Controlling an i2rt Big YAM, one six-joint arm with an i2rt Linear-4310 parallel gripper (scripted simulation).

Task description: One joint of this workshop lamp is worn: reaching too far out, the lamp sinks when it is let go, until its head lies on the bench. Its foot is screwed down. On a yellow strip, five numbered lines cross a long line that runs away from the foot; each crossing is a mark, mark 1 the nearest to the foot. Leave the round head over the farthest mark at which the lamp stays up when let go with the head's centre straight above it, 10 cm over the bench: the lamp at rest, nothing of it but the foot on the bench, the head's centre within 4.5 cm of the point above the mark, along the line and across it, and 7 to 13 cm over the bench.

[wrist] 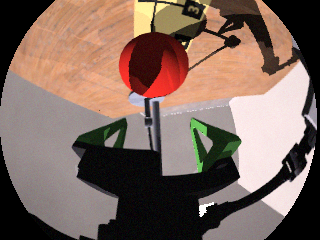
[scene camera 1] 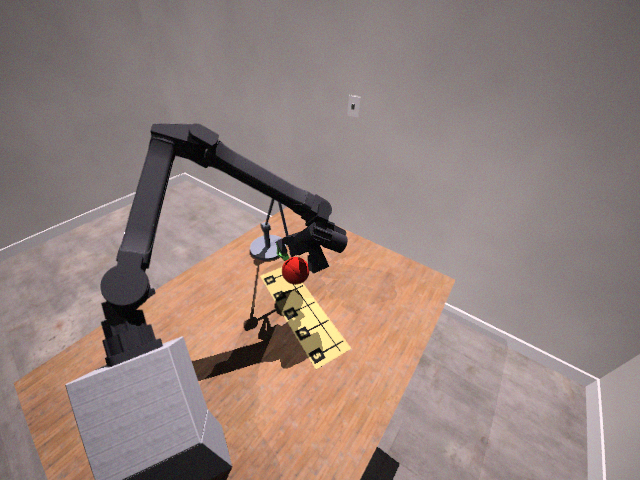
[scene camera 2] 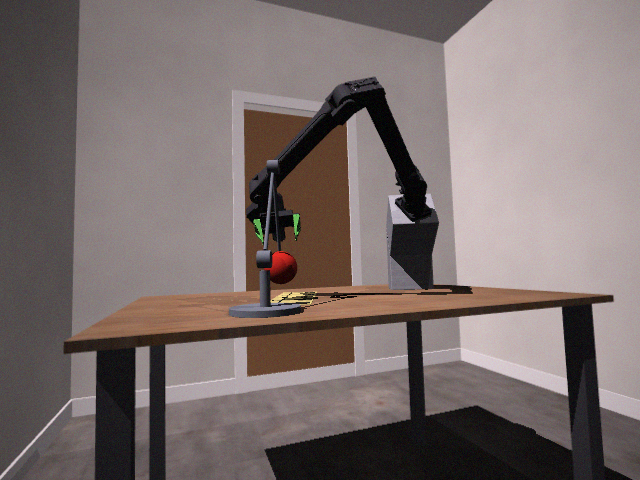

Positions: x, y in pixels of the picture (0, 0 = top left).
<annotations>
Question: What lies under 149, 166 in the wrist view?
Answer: My gripper.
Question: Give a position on a yellow strip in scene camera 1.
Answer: At 322, 342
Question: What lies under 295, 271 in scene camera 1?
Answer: A round red lamp head.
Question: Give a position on a grey lamp foot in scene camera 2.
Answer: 264, 309
</annotations>
